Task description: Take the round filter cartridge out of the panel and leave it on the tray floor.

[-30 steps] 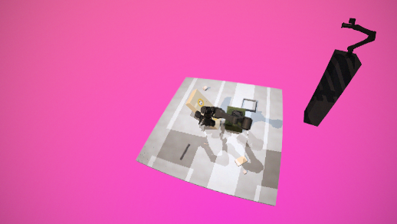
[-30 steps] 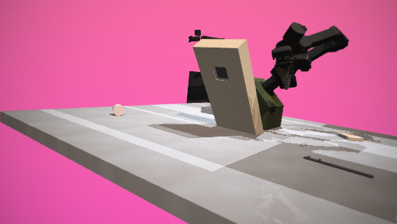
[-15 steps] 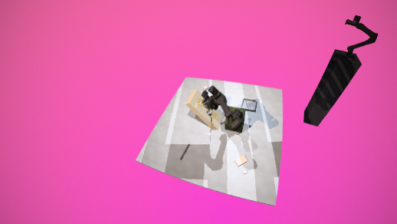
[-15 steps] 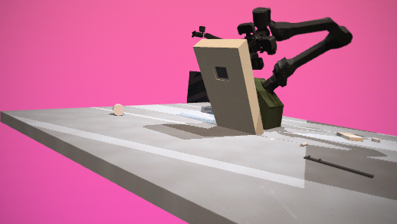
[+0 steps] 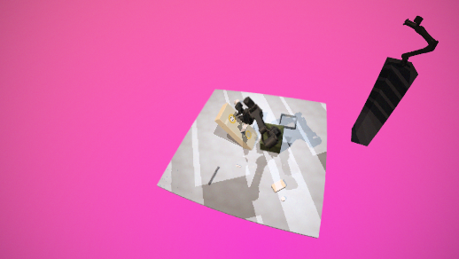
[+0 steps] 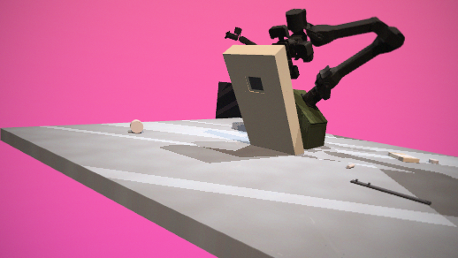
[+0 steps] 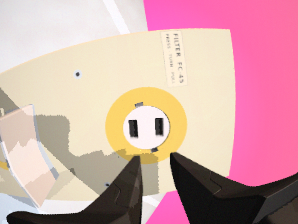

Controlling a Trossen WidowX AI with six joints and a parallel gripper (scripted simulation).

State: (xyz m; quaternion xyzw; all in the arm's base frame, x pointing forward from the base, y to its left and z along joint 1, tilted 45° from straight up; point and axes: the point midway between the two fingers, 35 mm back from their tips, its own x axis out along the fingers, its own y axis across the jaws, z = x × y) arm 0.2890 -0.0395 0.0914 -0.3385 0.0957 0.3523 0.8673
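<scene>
Right now my gripper tip is 60 mm short of the white round filter cartridge, 40 mm above it and 10 mm to the right of it. Round my gripper tip: tan block (450 mm behind, 290 mm to the left, 270 mm below); then tan service panel (120 mm below, 10 mm ahead); then tray (330 mm to the right, 330 mm behind, 270 mm below).
</scene>
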